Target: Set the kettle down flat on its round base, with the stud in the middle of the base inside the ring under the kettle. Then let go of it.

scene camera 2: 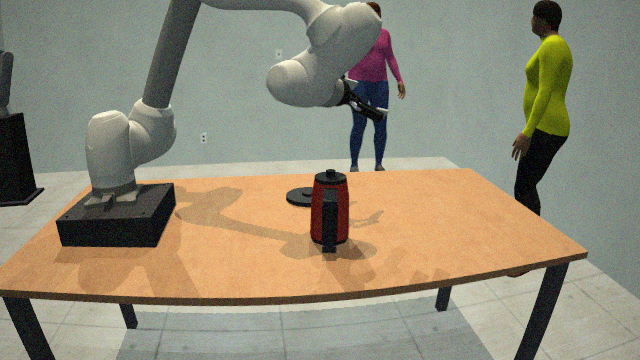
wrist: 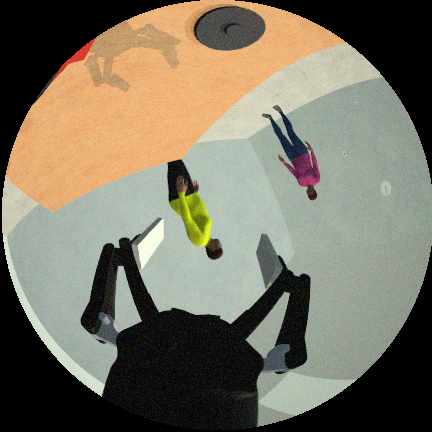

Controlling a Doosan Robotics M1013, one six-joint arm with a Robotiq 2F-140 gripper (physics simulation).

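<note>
The red kettle (scene camera 2: 340, 212) with a black lid and black handle stands upright on the table, its handle towards the scene camera. In the wrist view a red part of the kettle (wrist: 82, 52) shows at the upper left edge. The round black base (scene camera 2: 297, 197) (wrist: 215, 35) lies flat on the table behind the kettle and a little to the left in the scene view, partly hidden by it. The stud (wrist: 233, 28) shows in the middle of the base. The ring under the kettle is hidden. My gripper (scene camera 2: 384, 112) (wrist: 210, 236) is open and empty, high above the table and apart from the kettle.
The wooden table (scene camera 2: 450, 220) carries the arm's black mounting block (scene camera 2: 112, 230) at its left end. A person in pink (scene camera 2: 380, 55) (wrist: 306, 170) stands behind the table, and a person in yellow (scene camera 2: 552, 85) (wrist: 192, 217) stands beyond its right end. Another black pedestal (scene camera 2: 15, 155) stands at far left.
</note>
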